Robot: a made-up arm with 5 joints. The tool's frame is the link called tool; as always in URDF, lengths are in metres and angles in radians. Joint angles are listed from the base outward. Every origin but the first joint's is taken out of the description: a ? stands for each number. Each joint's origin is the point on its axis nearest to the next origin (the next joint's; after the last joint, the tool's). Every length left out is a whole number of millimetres.
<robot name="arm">
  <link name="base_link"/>
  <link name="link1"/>
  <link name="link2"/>
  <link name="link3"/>
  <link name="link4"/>
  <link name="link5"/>
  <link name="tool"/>
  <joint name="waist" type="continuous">
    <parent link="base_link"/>
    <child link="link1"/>
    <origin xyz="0 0 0.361" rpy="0 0 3.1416"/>
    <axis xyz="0 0 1"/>
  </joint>
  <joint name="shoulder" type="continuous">
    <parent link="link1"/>
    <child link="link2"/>
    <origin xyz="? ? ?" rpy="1.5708 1.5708 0"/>
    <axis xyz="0 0 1"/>
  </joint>
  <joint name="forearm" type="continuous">
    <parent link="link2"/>
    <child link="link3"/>
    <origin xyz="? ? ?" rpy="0 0 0"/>
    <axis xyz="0 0 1"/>
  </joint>
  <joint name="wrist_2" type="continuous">
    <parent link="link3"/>
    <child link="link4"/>
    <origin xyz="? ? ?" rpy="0 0 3.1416"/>
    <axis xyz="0 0 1"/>
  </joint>
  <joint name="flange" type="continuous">
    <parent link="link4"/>
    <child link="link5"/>
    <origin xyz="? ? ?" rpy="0 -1.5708 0"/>
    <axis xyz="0 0 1"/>
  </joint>
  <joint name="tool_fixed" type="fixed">
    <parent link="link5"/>
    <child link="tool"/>
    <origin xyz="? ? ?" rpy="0 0 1.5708"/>
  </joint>
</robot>
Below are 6 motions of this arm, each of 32 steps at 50 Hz.
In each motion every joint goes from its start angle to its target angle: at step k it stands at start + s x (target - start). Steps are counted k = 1, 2, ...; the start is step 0. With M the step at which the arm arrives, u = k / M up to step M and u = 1 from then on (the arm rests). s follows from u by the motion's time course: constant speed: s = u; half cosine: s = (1 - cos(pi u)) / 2; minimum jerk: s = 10 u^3 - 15 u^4 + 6 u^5.
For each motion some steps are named. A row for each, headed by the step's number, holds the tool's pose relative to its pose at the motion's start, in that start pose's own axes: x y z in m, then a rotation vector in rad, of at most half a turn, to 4 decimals.
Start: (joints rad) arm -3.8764 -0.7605 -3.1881 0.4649 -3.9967
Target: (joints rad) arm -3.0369 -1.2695 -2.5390 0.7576 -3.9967
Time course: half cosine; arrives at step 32
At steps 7, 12, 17, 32:
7: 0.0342 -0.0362 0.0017 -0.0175 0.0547 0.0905
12: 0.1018 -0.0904 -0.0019 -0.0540 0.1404 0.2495
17: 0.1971 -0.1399 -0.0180 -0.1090 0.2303 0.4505
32: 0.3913 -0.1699 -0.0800 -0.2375 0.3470 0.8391

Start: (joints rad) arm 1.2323 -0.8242 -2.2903 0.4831 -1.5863
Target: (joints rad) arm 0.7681 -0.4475 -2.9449 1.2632 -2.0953
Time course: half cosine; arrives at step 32
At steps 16, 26, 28, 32:
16: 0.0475 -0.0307 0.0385 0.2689 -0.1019 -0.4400
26: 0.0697 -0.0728 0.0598 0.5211 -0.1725 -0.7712
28: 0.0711 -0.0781 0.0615 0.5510 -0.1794 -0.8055
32: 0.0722 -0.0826 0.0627 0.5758 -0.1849 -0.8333

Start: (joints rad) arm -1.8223 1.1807 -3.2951 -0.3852 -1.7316
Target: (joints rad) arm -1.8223 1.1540 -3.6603 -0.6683 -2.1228
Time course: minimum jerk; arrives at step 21
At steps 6, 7, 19, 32:
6: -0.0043 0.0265 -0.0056 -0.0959 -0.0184 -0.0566
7: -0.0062 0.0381 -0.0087 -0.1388 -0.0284 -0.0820
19: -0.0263 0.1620 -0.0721 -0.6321 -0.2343 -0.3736
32: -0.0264 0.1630 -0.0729 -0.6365 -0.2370 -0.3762

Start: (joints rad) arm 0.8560 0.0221 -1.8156 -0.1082 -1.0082
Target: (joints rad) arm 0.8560 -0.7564 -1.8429 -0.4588 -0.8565
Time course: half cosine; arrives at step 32
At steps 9, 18, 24, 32:
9: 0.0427 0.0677 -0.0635 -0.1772 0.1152 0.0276
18: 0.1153 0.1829 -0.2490 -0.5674 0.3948 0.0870
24: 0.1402 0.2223 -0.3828 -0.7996 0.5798 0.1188
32: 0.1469 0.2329 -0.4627 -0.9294 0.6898 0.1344

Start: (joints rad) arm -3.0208 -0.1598 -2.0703 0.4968 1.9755
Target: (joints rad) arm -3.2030 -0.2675 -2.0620 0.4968 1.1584
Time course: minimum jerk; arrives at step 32
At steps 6, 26, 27, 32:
6: 0.0015 -0.0027 -0.0028 0.0078 0.0063 -0.0413
26: 0.0217 -0.0459 -0.0592 0.0997 0.1727 -0.8109
27: 0.0219 -0.0467 -0.0604 0.1005 0.1771 -0.8271
32: 0.0223 -0.0479 -0.0624 0.1015 0.1841 -0.8526

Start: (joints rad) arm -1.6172 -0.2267 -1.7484 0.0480 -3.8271
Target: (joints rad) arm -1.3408 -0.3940 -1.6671 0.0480 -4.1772
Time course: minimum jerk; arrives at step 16
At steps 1, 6, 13, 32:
1: -0.0002 0.0001 -0.0001 -0.0003 -0.0005 -0.0006
6: -0.0232 0.0077 -0.0171 -0.0369 -0.0651 -0.0689
13: -0.0706 0.0169 -0.0654 -0.0987 -0.2365 -0.2295
32: -0.0734 0.0170 -0.0691 -0.1015 -0.2493 -0.2405

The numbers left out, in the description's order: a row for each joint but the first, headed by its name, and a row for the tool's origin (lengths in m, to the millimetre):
shoulder: 0 0 0
forearm: -0.28 -0.053 0
wrist_2: 0.28 -0.063 0
flange: -0.105 0.082 0
tool: 0 0 0

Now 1 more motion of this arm.
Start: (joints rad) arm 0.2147 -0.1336 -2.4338 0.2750 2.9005
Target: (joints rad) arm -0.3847 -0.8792 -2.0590 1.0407 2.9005
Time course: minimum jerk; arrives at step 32
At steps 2, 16, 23, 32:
2: -0.0004 -0.0003 -0.0004 0.0008 0.0011 -0.0009
16: -0.0780 -0.0217 -0.1036 0.1900 0.2485 -0.1751
23: -0.1110 0.0142 -0.1879 0.3494 0.4281 -0.2717
32: -0.1160 0.0376 -0.2193 0.4157 0.4966 -0.3019

